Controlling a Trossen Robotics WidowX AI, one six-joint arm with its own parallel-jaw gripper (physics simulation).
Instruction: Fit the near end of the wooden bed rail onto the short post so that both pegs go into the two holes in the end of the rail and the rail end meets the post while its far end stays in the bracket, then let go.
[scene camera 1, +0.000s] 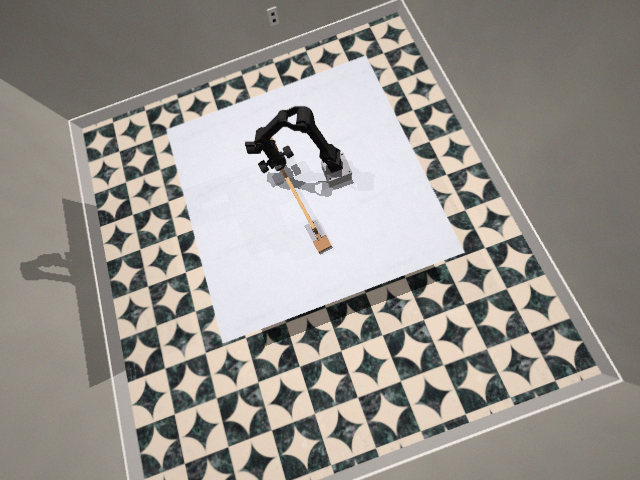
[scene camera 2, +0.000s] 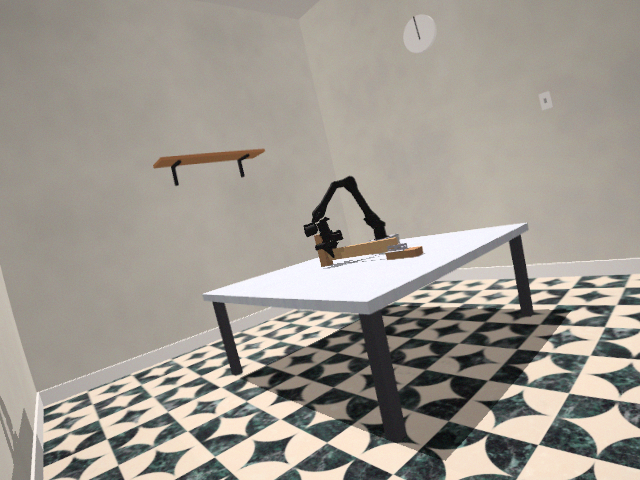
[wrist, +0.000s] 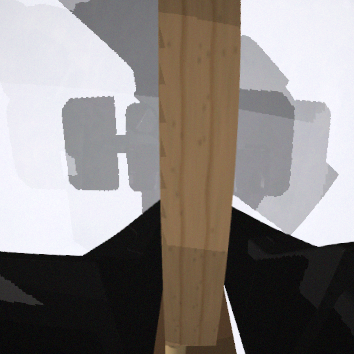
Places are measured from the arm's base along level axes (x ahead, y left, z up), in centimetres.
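Pixels of known places: gripper, fingertip midpoint: (scene camera 2: 335, 257) (wrist: 187, 206); arm's base, link origin: (scene camera 1: 334, 165) (scene camera 2: 381, 238).
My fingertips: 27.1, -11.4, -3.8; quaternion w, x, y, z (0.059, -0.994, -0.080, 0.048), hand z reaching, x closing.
Note:
For each thing: its middle in the pictures, then the offset to it from my fingertips, as dx, dy, dz. "spot": a spot on its surface instead. Level surfaces: height alone.
- long wooden rail, body centre: (scene camera 2: 360, 249) (scene camera 1: 295, 194) -2.6, +18.3, +2.0
- white table, surface height: dz -4.2
- flat wooden base board, body centre: (scene camera 2: 404, 253) (scene camera 1: 318, 236) -6.3, +42.6, -2.4
- short post, surface spot: (wrist: 225, 348) spot: +2.5, -4.6, +3.8
- pale peg, surface spot: (wrist: 173, 350) spot: +0.2, -3.9, +4.6
The long wooden rail (scene camera 1: 301, 202) (scene camera 2: 361, 249) (wrist: 198, 123) lies across the white table (scene camera 1: 223, 248) (scene camera 2: 347, 286). Its far end sits in the small metal bracket (scene camera 1: 316, 232) (scene camera 2: 401, 246) on a flat wooden base board (scene camera 1: 324, 246) (scene camera 2: 409, 253). My gripper (scene camera 1: 276, 167) (scene camera 2: 329, 247) (wrist: 187, 206) is shut on the rail close to its near end, one black finger on each side. The short post (scene camera 2: 325, 260) (wrist: 225, 348) stands right at that end, mostly hidden by the gripper in the overhead view. A pale peg (wrist: 173, 350) shows just past the rail's end face in the wrist view.
The arm's base (scene camera 1: 337, 173) (scene camera 2: 390, 236) stands on the table to the right of the rail. The table stands on a checkered floor. A wall shelf (scene camera 2: 209, 157) and a clock (scene camera 2: 419, 33) are far off on the walls.

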